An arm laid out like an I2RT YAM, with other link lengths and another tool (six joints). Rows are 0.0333 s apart.
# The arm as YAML. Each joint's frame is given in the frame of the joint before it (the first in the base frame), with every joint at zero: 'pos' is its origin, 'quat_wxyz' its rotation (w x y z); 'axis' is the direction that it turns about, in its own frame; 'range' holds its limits. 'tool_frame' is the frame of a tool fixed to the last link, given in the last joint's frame.
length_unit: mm
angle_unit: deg
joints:
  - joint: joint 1
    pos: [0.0, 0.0, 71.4]
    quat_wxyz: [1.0, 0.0, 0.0, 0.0]
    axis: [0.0, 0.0, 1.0]
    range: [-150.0, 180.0]
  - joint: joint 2
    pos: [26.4, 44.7, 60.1]
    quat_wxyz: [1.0, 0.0, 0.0, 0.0]
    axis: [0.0, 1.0, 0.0]
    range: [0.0, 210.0]
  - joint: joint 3
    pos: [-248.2, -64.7, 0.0]
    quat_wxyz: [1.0, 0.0, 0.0, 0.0]
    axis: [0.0, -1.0, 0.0]
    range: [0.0, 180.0]
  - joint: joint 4
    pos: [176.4, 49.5, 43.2]
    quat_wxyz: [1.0, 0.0, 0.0, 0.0]
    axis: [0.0, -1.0, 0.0]
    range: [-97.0, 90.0]
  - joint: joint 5
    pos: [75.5, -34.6, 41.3]
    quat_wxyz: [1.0, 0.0, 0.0, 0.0]
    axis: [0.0, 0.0, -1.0]
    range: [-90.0, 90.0]
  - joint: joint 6
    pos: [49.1, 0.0, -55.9]
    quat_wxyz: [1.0, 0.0, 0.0, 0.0]
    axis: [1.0, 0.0, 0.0]
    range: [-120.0, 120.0]
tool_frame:
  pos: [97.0, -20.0, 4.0]
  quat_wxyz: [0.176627, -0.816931, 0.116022, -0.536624]
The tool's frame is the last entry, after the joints.
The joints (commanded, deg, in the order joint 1, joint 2, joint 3, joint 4, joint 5, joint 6), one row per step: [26.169, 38.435, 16.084, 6.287, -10.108, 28.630]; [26.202, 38.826, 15.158, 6.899, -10.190, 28.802]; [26.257, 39.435, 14.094, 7.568, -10.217, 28.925]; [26.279, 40.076, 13.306, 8.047, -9.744, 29.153]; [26.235, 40.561, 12.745, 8.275, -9.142, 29.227]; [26.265, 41.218, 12.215, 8.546, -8.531, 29.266]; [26.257, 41.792, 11.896, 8.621, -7.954, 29.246]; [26.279, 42.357, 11.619, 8.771, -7.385, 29.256]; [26.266, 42.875, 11.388, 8.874, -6.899, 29.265]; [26.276, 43.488, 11.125, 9.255, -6.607, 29.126]
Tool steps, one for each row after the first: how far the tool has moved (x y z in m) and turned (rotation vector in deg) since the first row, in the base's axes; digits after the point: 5 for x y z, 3 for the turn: [-0.00075, 0.00003, -0.00541, -0.158, 0.742, 0.064]; [-0.00164, -0.00009, -0.01223, -0.500, 1.717, 0.108]; [-0.00174, -0.00137, -0.01801, -0.871, 2.635, -0.391]; [-0.00161, -0.00321, -0.02257, -1.341, 3.326, -1.034]; [-0.00150, -0.00478, -0.02732, -1.895, 4.078, -1.599]; [-0.00129, -0.00636, -0.03105, -2.446, 4.711, -2.148]; [-0.00098, -0.00775, -0.03421, -2.921, 5.246, -2.667]; [-0.00074, -0.00908, -0.03706, -3.356, 5.750, -3.141]; [-0.00038, -0.00971, -0.03942, -3.782, 6.067, -3.358]
